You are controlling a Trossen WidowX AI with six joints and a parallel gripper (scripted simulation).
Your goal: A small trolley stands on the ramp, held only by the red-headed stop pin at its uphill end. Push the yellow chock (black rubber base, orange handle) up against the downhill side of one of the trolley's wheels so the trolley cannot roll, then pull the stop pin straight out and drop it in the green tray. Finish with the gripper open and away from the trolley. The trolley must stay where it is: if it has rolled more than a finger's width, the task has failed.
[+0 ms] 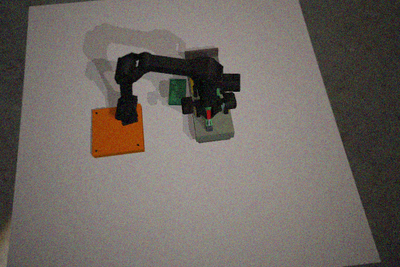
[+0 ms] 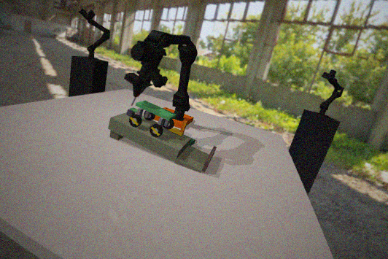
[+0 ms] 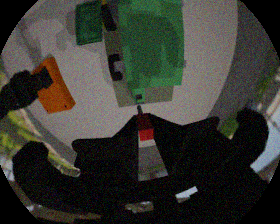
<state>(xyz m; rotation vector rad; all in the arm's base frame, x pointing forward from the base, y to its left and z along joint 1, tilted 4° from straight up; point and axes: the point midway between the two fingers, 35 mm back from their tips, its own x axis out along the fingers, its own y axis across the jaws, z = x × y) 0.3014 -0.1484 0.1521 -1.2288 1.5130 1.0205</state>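
Right now my gripper tip is 7 cm past the green tray, 21 cm to the right of it and 18 cm above it. The rest, counted from my gripper tip: red-headed stop pin: right at my gripper tip; grey-green ramp: 4 cm ahead, 10 cm to the left, 13 cm below; green trolley: 4 cm ahead, 10 cm to the left, 6 cm below.
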